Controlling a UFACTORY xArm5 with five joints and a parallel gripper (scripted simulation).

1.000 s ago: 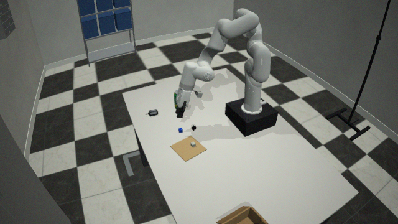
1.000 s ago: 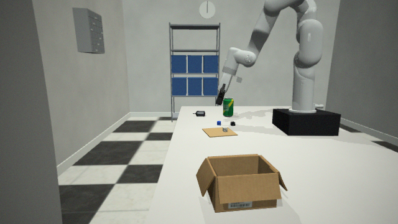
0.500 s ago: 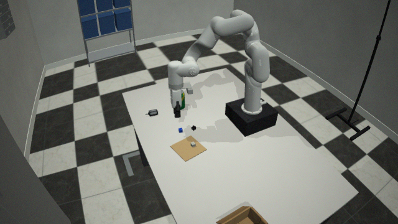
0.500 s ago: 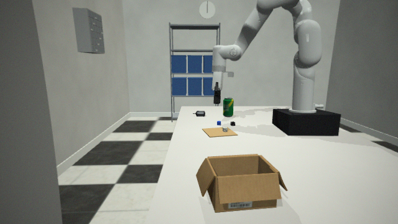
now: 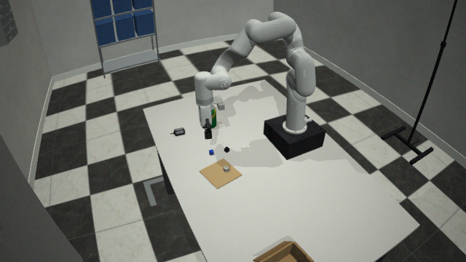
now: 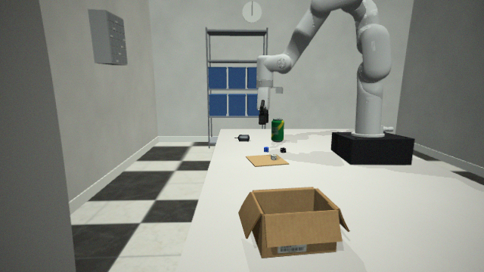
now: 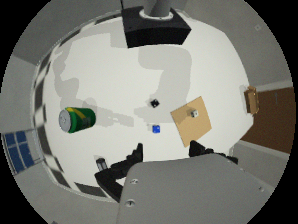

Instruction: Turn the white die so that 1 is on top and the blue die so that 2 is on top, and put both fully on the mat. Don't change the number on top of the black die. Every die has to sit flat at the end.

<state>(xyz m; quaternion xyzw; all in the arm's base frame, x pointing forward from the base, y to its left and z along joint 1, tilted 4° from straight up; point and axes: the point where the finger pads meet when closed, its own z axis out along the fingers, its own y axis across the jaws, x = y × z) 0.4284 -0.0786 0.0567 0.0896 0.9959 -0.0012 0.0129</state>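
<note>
The blue die is 10 mm behind my hand and 130 mm below it. Also, from my hand: tan mat: 10 mm behind, 140 mm to the left, 140 mm below; then black die: 90 mm behind, 10 mm to the left, 130 mm below; then white die: 40 mm behind, 140 mm to the left, 130 mm below.
</note>
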